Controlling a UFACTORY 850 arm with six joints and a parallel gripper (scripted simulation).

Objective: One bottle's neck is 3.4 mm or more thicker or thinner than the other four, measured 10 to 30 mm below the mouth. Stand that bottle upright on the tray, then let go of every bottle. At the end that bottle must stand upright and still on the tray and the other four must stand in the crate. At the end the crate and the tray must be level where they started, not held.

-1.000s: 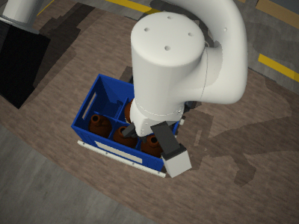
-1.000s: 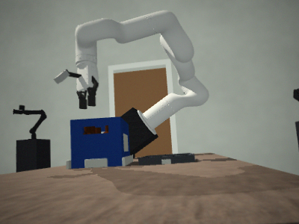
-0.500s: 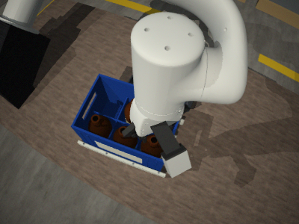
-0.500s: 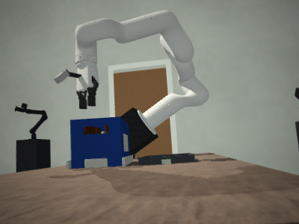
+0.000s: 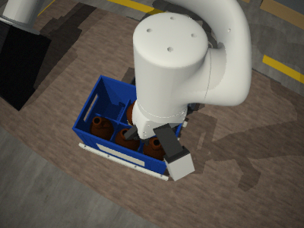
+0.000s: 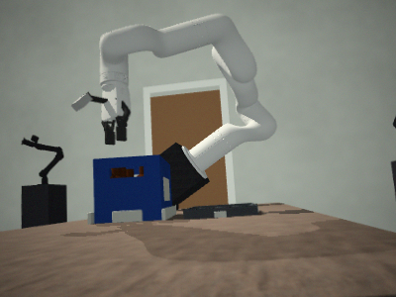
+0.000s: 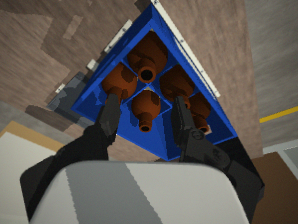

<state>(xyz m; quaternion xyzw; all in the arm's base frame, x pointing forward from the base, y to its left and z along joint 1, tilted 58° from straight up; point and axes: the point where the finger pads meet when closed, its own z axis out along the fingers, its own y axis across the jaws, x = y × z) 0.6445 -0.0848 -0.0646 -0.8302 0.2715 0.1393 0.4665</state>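
Right now my hand is 16 cm above the blue crate, 9 cm past it and 3 cm to the right of it. From my hand the other things lie so: dark grey tray (29 cm to the left, 23 cm below, 9 cm behind).
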